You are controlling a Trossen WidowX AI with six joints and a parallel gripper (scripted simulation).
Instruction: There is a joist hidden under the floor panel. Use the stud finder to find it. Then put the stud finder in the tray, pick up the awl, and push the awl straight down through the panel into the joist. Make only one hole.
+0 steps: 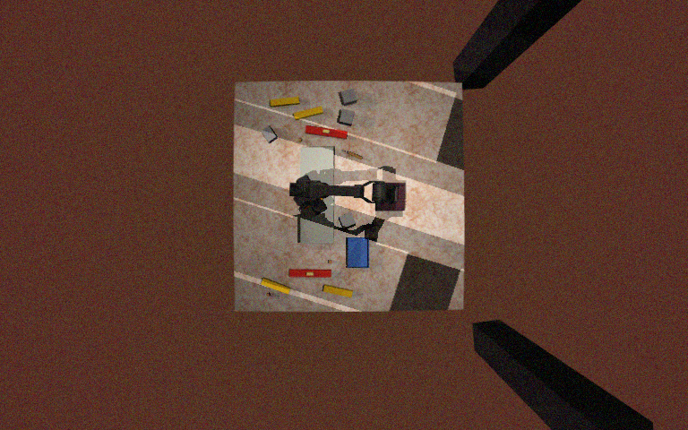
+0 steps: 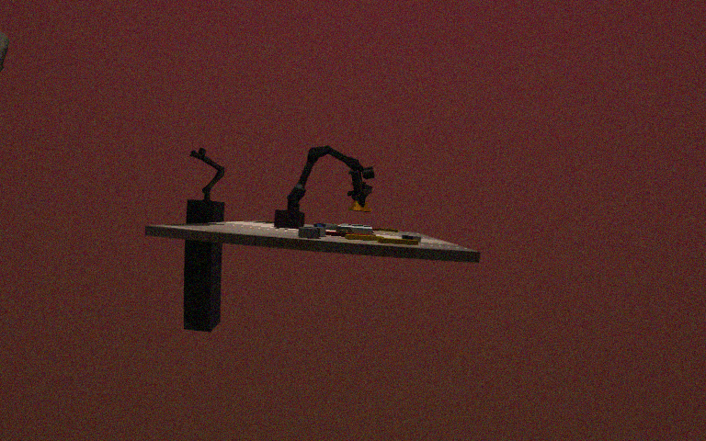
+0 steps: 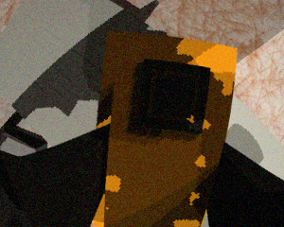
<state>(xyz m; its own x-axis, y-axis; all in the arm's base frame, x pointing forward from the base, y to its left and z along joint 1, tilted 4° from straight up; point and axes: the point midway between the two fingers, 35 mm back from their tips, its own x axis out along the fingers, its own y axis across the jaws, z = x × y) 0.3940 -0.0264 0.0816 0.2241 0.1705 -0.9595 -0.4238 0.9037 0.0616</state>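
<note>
Right now the blue tray is 220 mm behind my gripper tip, 310 mm to the left of it and 140 mm below it. Round my gripper tip: stud finder 10 mm ahead, 20 mm above; then awl 230 mm behind, 240 mm to the right, 140 mm below.
</note>
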